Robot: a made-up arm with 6 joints. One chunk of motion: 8 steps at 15 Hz.
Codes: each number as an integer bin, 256 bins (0 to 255) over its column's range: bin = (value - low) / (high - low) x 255, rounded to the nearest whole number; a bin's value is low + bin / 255 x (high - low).
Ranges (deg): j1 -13..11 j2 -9..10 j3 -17..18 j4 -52..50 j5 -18..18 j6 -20..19
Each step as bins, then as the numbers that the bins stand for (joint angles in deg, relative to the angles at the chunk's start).
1 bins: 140 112 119 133 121 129
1 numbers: 0.18 -0.65 -0.67 1.20 -0.92 -0.27
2 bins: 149 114 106 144 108 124
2 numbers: 1.02 -0.51 -2.45 5.60 -2.75 -1.04
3 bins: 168 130 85 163 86 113
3 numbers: 2.81 0.69 -5.33 13.20 -5.86 -2.72
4 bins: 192 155 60 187 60 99
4 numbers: 5.07 2.55 -8.76 22.80 -9.53 -4.86
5 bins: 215 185 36 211 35 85
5 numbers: 7.24 4.78 -12.06 32.40 -13.06 -7.00
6 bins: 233 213 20 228 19 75
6 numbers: 8.93 6.87 -14.25 39.20 -15.32 -8.53
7 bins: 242 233 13 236 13 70
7 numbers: 9.78 8.36 -15.22 42.40 -16.16 -9.29
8 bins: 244 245 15 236 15 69
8 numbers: 9.96 9.25 -14.94 42.40 -15.88 -9.45
